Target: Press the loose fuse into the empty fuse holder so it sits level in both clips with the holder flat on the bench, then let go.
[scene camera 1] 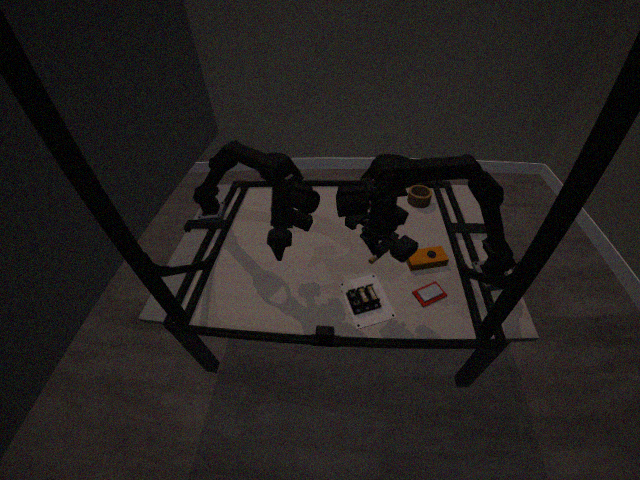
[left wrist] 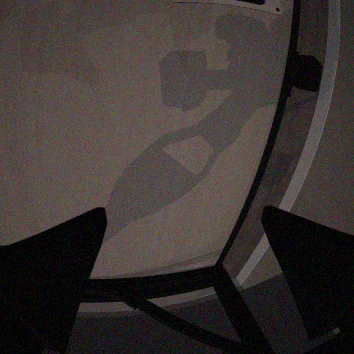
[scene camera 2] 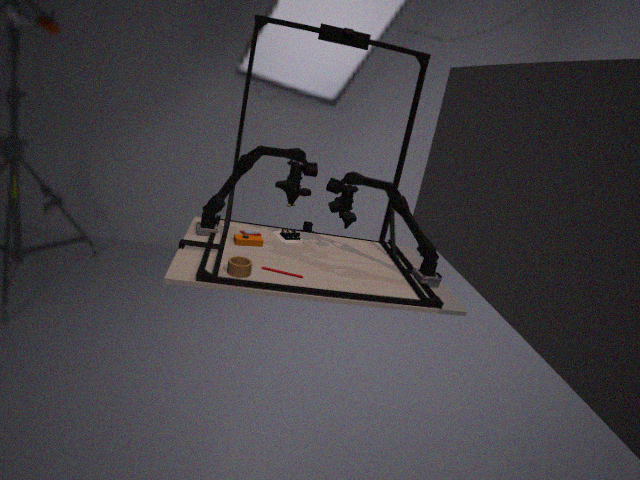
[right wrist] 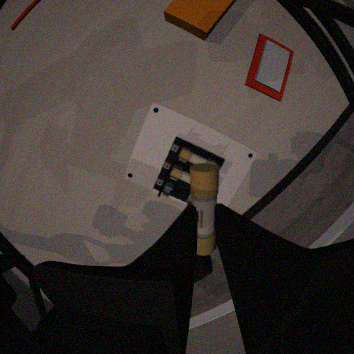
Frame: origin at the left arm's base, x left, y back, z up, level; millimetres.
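Seen in the pictures: left gripper, between the fingertips: (scene camera 1: 280, 252) (left wrist: 186, 215) (scene camera 2: 343, 223); right gripper, between the fingertips: (scene camera 1: 376, 256) (scene camera 2: 290, 205) (right wrist: 203, 211); left arm's base, origin of its link: (scene camera 1: 211, 210) (scene camera 2: 426, 273); right arm's base, origin of its link: (scene camera 1: 492, 271) (scene camera 2: 207, 226).
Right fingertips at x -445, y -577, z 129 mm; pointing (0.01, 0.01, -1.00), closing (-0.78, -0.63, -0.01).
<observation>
Pixels of each thing's middle, then the offset from my right fingertips to it.
- loose fuse, middle of its body: (right wrist: 203, 212) (scene camera 1: 376, 256) (scene camera 2: 290, 205) dx +0, dy +0, dz +0 mm
- black fuse holder, middle of its body: (right wrist: 189, 167) (scene camera 1: 366, 296) (scene camera 2: 288, 234) dx -13, dy +21, dz -159 mm
- orange block, middle of its body: (scene camera 1: 426, 257) (scene camera 2: 248, 240) dx +113, dy -204, dz -160 mm
- red-edged flat piece, middle of its body: (right wrist: 271, 65) (scene camera 1: 429, 293) (scene camera 2: 250, 232) dx -20, dy -175, dz -170 mm
- tan ring, middle of its body: (scene camera 2: 239, 266) (scene camera 1: 419, 196) dx +439, dy -281, dz -152 mm
- red rod, middle of its body: (scene camera 2: 282, 272) dx +420, dy -99, dz -174 mm
The loose fuse (scene camera 1: 372, 258) (scene camera 2: 290, 205) (right wrist: 204, 220), pale with brass-coloured end caps, is held in my right gripper (scene camera 1: 376, 254) (scene camera 2: 292, 202) (right wrist: 203, 211), high above the bench and apart from the holder. The black fuse holder (scene camera 1: 363, 298) (scene camera 2: 290, 235) (right wrist: 180, 192) sits on a white plate (scene camera 1: 385, 313) (right wrist: 144, 145). Two fuses show in it; the position at its left in scene camera 1 is empty. In the right wrist view the held fuse hides part of the holder. My left gripper (scene camera 1: 279, 257) (scene camera 2: 347, 225) (left wrist: 186, 215) is open and empty, above the bench.
An orange block (scene camera 1: 428, 258) (scene camera 2: 248, 240) (right wrist: 200, 15) and a red-edged flat piece (scene camera 1: 429, 293) (right wrist: 273, 67) lie near the holder plate. A tan ring (scene camera 1: 419, 200) (scene camera 2: 239, 270) and a red rod (scene camera 2: 282, 272) (right wrist: 25, 14) lie farther off. A black frame (scene camera 1: 289, 338) borders the bench.
</observation>
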